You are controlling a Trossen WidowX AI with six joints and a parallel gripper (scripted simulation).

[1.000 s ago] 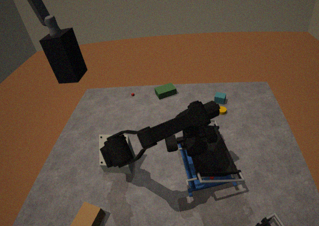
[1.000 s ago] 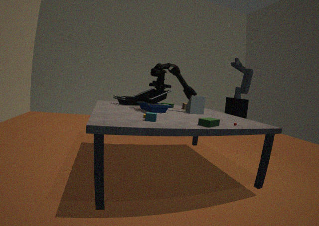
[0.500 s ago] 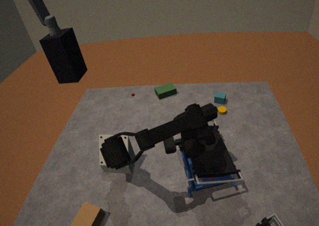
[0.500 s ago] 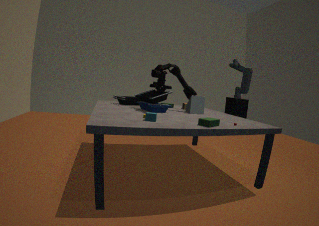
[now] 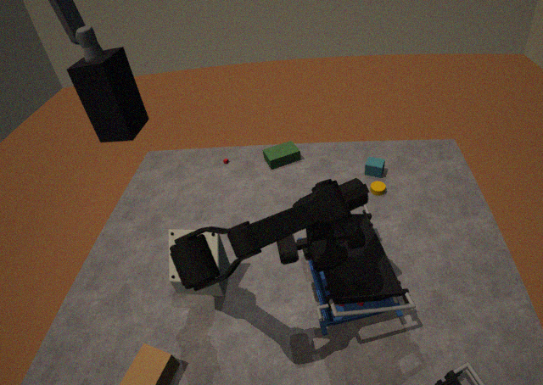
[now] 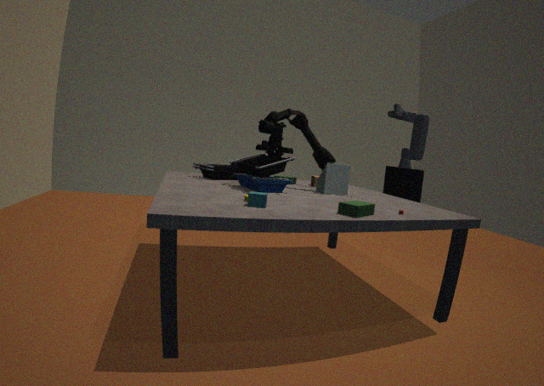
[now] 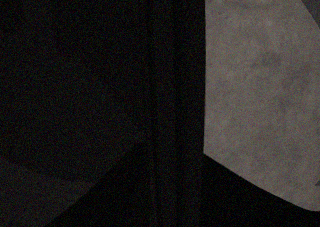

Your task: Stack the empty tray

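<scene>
My gripper tip is 70 mm short of the tray, 20 mm to the right of it and 10 mm below it. The rest, counted from my gripper tip: yellow disc: 380 mm to the left, 170 mm ahead, 100 mm below; teal block: 480 mm to the left, 170 mm ahead, 90 mm below; box: 380 mm behind, 280 mm to the right, 80 mm below.
</scene>
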